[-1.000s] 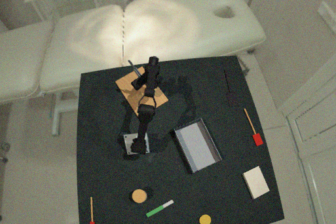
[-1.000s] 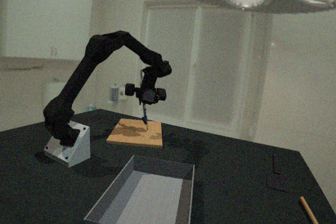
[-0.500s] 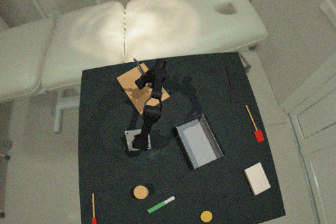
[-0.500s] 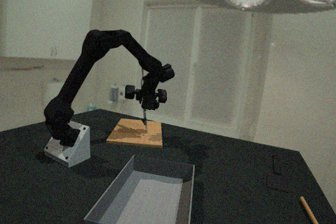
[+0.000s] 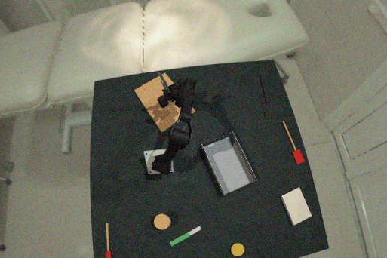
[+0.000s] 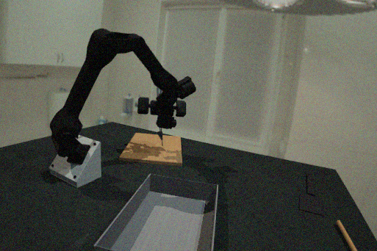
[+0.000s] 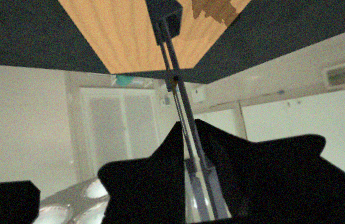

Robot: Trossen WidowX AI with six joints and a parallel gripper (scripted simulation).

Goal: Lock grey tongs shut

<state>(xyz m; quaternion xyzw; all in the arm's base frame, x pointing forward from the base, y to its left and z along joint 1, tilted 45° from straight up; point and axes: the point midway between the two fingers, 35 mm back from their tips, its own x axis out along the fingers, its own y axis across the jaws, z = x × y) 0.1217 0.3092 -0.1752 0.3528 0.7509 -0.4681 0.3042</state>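
The wooden board is 16 cm below my gripper tip, 3 cm to the left of it and 2 cm behind it. From my gripper tip the other things lie so: red-headed spatula (68 cm ahead, 47 cm to the right, 16 cm below); roasting tin (46 cm to the right, 25 cm ahead, 14 cm below); yellow disc (93 cm to the right, 18 cm ahead, 16 cm below).
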